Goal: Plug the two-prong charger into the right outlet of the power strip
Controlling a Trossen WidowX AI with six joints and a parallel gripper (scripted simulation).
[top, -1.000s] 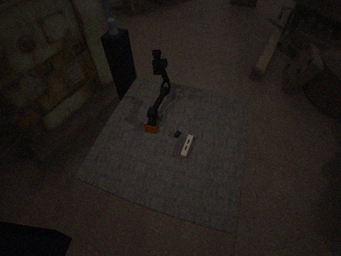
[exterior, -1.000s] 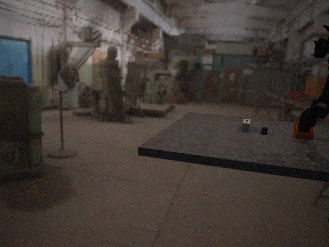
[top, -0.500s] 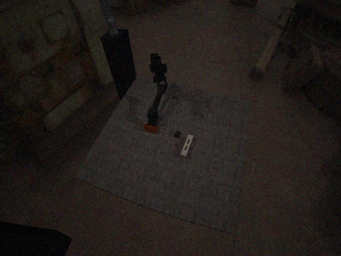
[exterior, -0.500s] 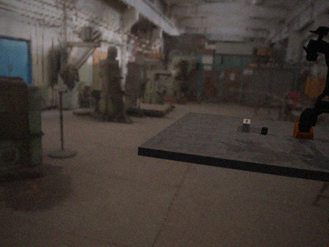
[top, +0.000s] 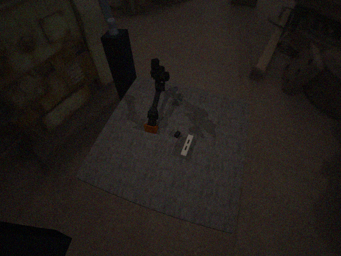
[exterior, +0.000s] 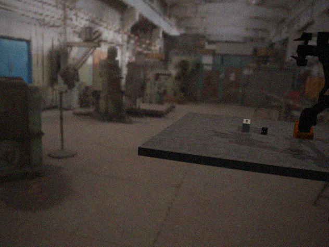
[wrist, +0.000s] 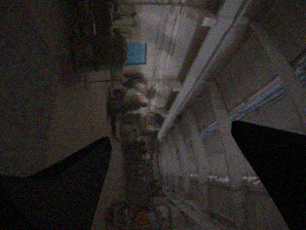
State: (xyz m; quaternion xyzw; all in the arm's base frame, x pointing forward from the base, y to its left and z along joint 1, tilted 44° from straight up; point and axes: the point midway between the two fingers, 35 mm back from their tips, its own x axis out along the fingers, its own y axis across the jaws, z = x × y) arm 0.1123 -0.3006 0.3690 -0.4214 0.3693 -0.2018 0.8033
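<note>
Right now the two-prong charger is 52 cm below my gripper tip, 10 cm ahead of it and 1 cm to the right of it.
</note>
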